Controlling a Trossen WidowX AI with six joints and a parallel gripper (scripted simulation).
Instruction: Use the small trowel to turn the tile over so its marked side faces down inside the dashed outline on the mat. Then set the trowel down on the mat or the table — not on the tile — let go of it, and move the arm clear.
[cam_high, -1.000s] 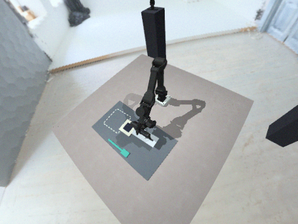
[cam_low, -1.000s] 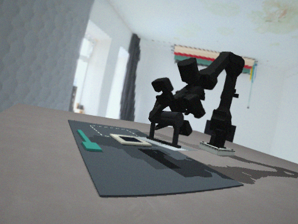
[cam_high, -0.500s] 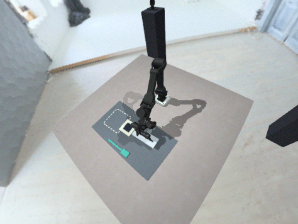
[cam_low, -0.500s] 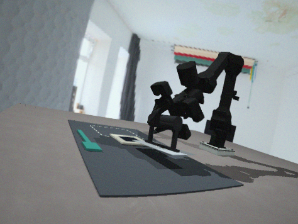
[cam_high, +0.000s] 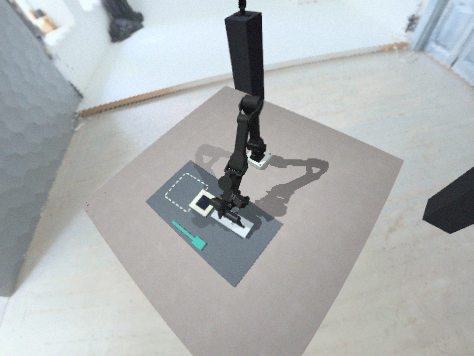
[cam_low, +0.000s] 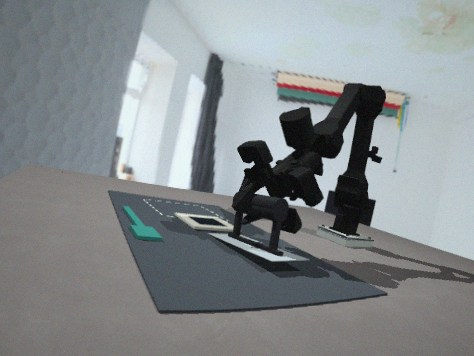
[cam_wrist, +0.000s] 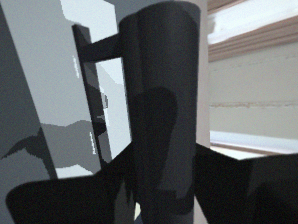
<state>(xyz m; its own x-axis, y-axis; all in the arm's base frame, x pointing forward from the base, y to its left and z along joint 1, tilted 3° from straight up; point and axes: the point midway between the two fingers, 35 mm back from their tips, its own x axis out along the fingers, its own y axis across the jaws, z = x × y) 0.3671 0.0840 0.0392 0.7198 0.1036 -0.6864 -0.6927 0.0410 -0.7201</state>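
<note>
Right now my gripper tip is 1 cm short of the dark mat, 10 cm to the left of it and 8 cm above it. Round my gripper tip: teal trowel (15 cm ahead, 8 cm to the right, 5 cm below); then cream tile (2 cm behind, 15 cm to the right, 5 cm below).
</note>
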